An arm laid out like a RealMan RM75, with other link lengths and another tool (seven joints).
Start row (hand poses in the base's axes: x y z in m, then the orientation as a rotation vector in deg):
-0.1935 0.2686 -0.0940 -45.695 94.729 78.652
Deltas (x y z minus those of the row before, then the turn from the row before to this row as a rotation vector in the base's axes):
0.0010 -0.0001 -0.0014 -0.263 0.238 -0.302
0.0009 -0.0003 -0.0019 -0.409 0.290 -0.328
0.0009 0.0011 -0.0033 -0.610 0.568 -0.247
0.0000 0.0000 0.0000 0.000 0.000 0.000
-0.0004 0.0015 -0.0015 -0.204 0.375 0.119
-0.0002 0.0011 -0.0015 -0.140 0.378 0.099
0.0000 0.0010 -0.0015 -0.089 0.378 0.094
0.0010 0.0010 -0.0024 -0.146 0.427 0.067
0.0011 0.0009 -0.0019 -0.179 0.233 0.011
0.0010 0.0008 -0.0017 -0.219 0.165 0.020
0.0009 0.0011 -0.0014 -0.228 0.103 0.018
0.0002 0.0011 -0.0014 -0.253 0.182 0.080
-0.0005 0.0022 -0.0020 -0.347 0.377 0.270
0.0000 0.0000 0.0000 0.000 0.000 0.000
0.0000 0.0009 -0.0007 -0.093 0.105 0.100
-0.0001 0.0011 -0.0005 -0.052 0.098 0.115
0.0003 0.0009 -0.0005 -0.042 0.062 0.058
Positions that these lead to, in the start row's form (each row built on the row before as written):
-0.1925 0.2685 -0.0954 -45.432 95.181 78.396
-0.1916 0.2682 -0.0973 -45.198 95.795 78.045
-0.1907 0.2693 -0.1006 -44.997 96.769 77.766
-0.1907 0.2693 -0.1006 -44.997 96.769 77.766
-0.1911 0.2708 -0.1021 -45.016 97.201 77.921
-0.1913 0.2719 -0.1036 -44.978 97.588 78.112
-0.1913 0.2729 -0.1051 -44.906 97.935 78.338
-0.1903 0.2739 -0.1075 -44.812 98.370 78.532
-0.1892 0.2748 -0.1094 -44.791 98.693 78.545
-0.1882 0.2756 -0.1111 -44.839 98.994 78.492
-0.1873 0.2767 -0.1125 -44.924 99.255 78.392
-0.1871 0.2778 -0.1139 -45.039 99.586 78.362
-0.1876 0.2800 -0.1159 -45.281 100.111 78.505
-0.1876 0.2800 -0.1159 -45.281 100.111 78.505
-0.1876 0.2809 -0.1166 -45.371 100.250 78.564
-0.1877 0.2820 -0.1171 -45.457 100.348 78.660
-0.1874 0.2829 -0.1176 -45.502 100.420 78.704

